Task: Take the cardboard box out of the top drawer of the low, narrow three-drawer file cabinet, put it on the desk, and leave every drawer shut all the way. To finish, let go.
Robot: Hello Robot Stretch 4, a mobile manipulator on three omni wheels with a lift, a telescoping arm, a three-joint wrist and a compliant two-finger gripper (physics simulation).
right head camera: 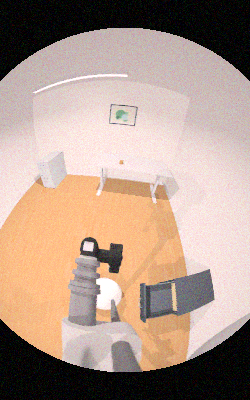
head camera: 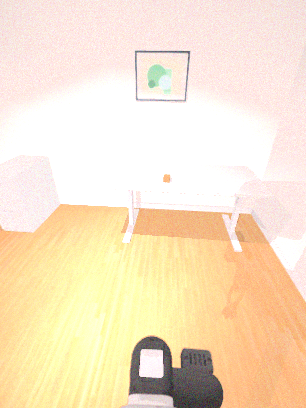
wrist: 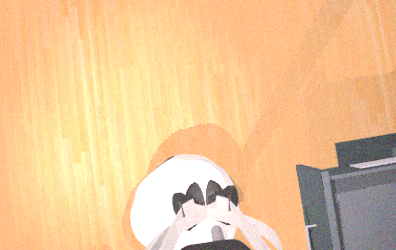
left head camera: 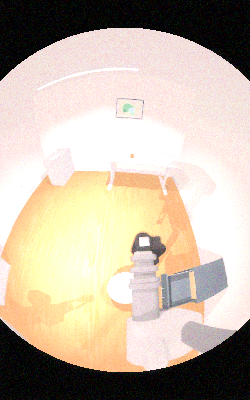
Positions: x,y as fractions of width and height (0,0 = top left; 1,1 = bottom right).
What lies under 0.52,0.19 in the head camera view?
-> A framed picture.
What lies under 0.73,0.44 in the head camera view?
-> A white desk.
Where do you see a drawer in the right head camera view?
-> At 0.64,0.75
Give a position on a white desk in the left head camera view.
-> At 0.45,0.38
